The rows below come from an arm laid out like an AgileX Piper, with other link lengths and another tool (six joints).
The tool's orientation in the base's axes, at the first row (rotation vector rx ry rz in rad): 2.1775, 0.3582, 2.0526
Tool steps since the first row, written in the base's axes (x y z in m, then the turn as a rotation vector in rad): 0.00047, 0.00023, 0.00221, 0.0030, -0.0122, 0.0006; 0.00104, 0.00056, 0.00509, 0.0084, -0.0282, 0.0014; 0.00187, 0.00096, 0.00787, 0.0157, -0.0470, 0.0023; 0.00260, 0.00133, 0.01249, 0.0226, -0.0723, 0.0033; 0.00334, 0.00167, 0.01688, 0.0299, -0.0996, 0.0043; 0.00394, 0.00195, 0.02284, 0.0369, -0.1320, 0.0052; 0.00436, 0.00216, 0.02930, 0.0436, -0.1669, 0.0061; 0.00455, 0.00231, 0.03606, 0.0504, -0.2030, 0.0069; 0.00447, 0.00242, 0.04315, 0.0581, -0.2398, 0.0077; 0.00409, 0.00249, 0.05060, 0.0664, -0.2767, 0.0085
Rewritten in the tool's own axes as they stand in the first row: 0.00221, 0.00038, 0.00033, -0.0024, 0.0122, 0.0021; 0.00511, 0.00084, 0.00073, -0.0055, 0.0282, 0.0063; 0.00793, 0.00123, 0.00139, -0.0091, 0.0472, 0.0122; 0.01252, 0.00210, 0.00183, -0.0144, 0.0724, 0.0173; 0.01688, 0.00295, 0.00229, -0.0201, 0.0996, 0.0226; 0.02273, 0.00424, 0.00250, -0.0272, 0.1316, 0.0272; 0.02904, 0.00571, 0.00250, -0.0351, 0.1661, 0.0314; 0.03561, 0.00729, 0.00224, -0.0433, 0.2016, 0.0357; 0.04248, 0.00897, 0.00169, -0.0516, 0.2379, 0.0407; 0.04967, 0.01076, 0.00081, -0.0600, 0.2744, 0.0464
